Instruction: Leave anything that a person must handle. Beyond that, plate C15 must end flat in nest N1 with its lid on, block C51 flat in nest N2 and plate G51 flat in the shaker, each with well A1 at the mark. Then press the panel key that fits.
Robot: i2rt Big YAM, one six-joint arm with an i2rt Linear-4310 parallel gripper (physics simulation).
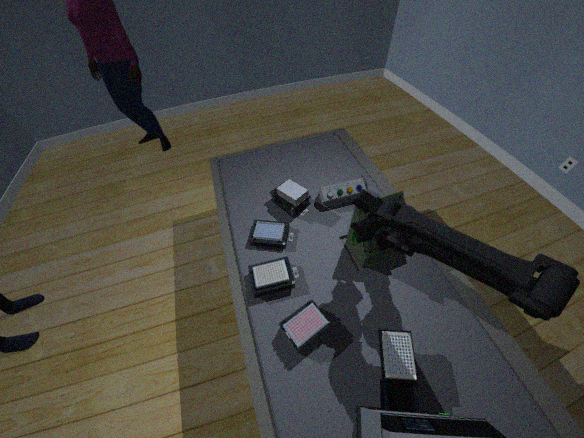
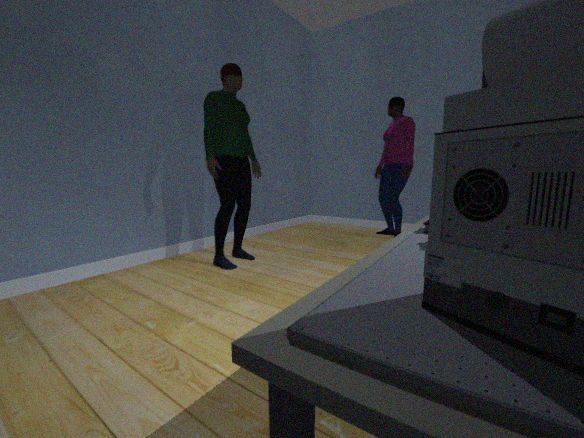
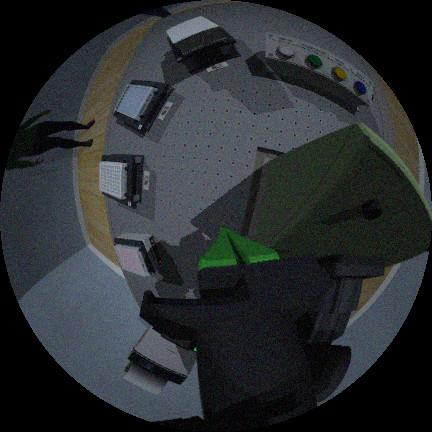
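Note:
My gripper is shut with nothing between its green fingers. It sits at the left edge of a green flap with a small knob, which stands tilted up from the table. Left of it runs a row: a white-topped block on a black base, a bluish plate in a black nest, a white plate in a black nest, and a pink plate that sits askew. The key panel has white, green, yellow and blue keys. The labels are too small to read.
A grey well plate lies on a black stand near the front. A large instrument stands at the table's near end. A person in pink and a person in green stand on the wooden floor.

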